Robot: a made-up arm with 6 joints.
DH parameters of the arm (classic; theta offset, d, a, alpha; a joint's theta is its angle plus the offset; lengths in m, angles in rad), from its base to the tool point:
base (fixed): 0 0 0 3.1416
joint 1: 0 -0.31 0.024 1.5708
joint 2: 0 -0.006 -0.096 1.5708
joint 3: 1.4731 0 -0.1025 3.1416
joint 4: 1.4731 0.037 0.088 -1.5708
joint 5: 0 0.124 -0.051 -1.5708
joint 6: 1.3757 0 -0.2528 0
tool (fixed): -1.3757 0.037 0 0
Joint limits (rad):
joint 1: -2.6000..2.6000
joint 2: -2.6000..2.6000
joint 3: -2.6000..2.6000
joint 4: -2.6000..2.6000
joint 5: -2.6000..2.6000
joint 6: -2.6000..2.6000
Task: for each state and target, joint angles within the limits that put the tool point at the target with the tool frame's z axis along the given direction. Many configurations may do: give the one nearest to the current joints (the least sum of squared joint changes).
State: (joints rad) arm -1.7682 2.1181 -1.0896 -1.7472 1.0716 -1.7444
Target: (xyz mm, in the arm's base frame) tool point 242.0 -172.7 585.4 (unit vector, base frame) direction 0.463 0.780 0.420
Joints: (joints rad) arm -1.4557 1.7324 -1.0006 -1.5951 0.7228 -1.3134
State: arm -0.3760 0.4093 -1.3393 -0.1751 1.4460 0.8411
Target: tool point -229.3 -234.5 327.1 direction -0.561 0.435 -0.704
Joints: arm -0.7149 -0.2110 -1.0830 0.1018 2.2910 1.7385
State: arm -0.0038 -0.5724 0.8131 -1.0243 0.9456 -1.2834
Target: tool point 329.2 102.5 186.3 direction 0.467 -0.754 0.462
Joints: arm -0.5850 -0.5227 0.4159 -1.3845 1.1442 -0.7945
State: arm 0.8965 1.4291 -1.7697 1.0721 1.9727 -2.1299
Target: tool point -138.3 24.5 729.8 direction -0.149 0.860 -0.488
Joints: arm 1.0193 1.8990 -1.7506 0.9702 2.2269 -2.1270
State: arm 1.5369 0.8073 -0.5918 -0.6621 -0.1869 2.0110
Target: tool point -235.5 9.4 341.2 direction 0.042 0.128 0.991
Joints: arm 2.4385 0.1543 -0.5287 -0.7879 0.2785 1.6838
